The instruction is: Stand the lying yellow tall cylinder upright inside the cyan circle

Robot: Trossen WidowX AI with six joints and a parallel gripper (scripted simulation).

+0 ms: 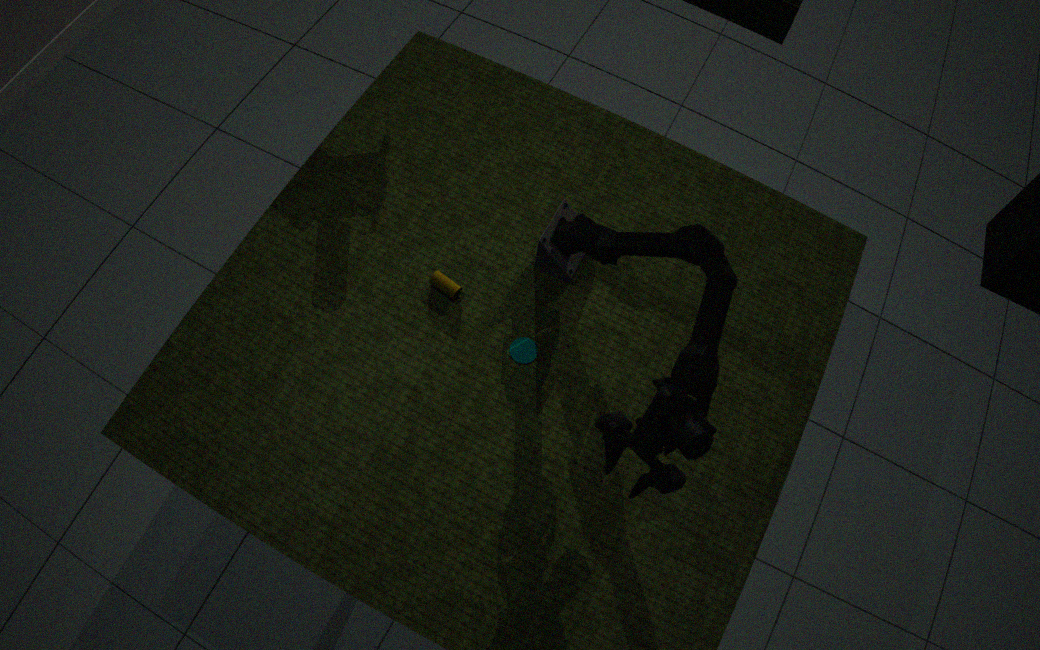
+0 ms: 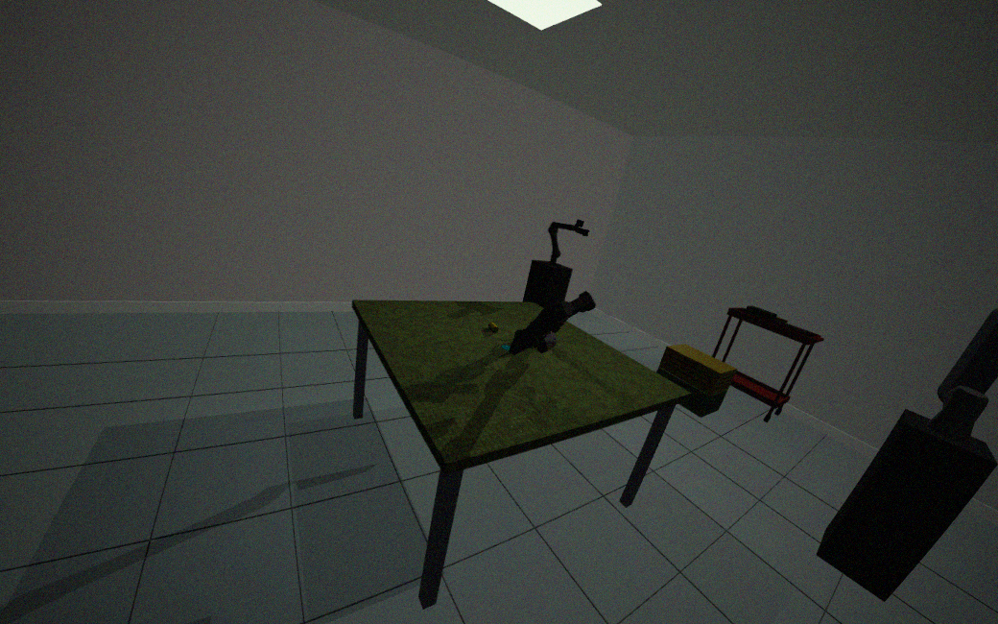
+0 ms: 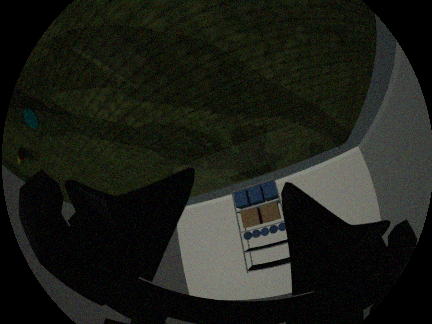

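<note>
My gripper tip is 29 cm past the yellow tall cylinder, 49 cm to the left of it and 12 cm above it. Round my gripper tip: cyan circle: 23 cm behind, 28 cm to the right, 13 cm below.
</note>
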